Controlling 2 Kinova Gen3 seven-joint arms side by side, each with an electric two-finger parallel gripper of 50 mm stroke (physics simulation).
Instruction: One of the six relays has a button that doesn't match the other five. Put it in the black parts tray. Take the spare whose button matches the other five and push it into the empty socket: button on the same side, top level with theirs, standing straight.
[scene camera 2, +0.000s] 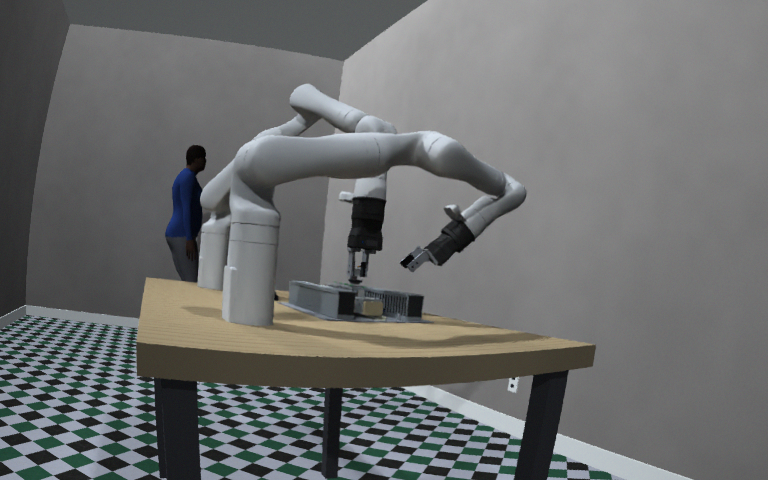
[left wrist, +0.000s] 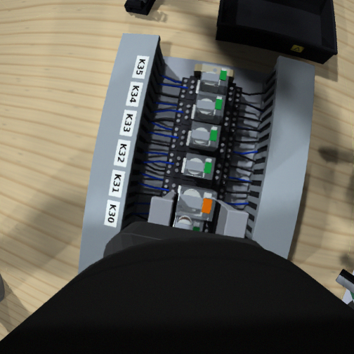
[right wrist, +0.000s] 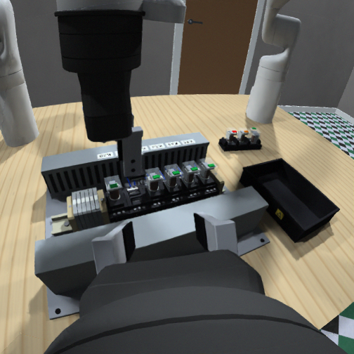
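Seen in the pictures: left gripper, fingertip midpoint: (scene camera 2: 356, 276); right gripper, fingertip midpoint: (scene camera 2: 405, 267); left arm's base, link origin: (scene camera 2: 210, 287); right arm's base, link origin: (scene camera 2: 248, 321).
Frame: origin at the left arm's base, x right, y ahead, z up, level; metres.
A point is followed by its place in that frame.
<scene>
My left gripper (scene camera 2: 357, 272) {x 0.454, y 0.334, z 0.092 m} (left wrist: 192, 208) is shut on the orange-button relay (left wrist: 194, 200) and holds it above the row; a finger hides it in the right wrist view. The empty socket (right wrist: 135, 191) shows below, second from the terminal-block end. Green-button relays stand at K30 (left wrist: 187, 223) (right wrist: 114, 186), K32 (left wrist: 198, 166) (right wrist: 154, 179), K33, K34 and K35 (left wrist: 212, 79) (right wrist: 207, 169). Three spares, red (right wrist: 232, 135), orange (right wrist: 243, 135) and green (right wrist: 254, 134), stand in a black holder (right wrist: 240, 145). The black parts tray (left wrist: 265, 40) (right wrist: 267, 200) holds no relay. My right gripper (scene camera 2: 407, 261) {x 0.435, y 0.466, z 0.123 m} (right wrist: 164, 230) is open and empty.
Two tall grey wire ducts (left wrist: 106, 150) (left wrist: 290, 150) flank the relay row. Grey terminal blocks (right wrist: 86, 204) stand at its near end. The right gripper is above and in front of the nearer duct (right wrist: 190, 222) in the right wrist view. A person (scene camera 2: 184, 203) stands behind the table.
</scene>
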